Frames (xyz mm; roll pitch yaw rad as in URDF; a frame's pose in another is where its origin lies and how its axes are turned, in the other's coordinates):
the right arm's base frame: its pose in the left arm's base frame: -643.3 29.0 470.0 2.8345 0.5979 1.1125
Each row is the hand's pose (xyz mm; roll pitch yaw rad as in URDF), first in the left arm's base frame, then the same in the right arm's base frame.
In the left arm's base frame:
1: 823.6 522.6 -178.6 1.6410 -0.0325 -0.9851
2: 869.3 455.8 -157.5 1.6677 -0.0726 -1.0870
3: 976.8 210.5 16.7 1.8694 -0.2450 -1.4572
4: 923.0 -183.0 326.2 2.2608 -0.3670 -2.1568
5: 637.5 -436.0 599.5 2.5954 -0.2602 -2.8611
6: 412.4 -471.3 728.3 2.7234 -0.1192 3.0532
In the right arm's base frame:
1: 1267.4 1069.5 256.9 -1.1309 -0.5296 2.0972
2: 1222.7 1135.3 282.9 -1.1733 -0.5252 2.2237
3: 982.1 1344.8 300.1 -1.2326 -0.4174 2.6614
4: 496.6 1478.0 296.5 -1.2643 -0.1791 -2.9564
5: 50.8 1348.8 227.1 -1.1918 0.0695 -2.3245
6: -130.2 1181.1 139.7 -1.0867 0.1819 -1.9495

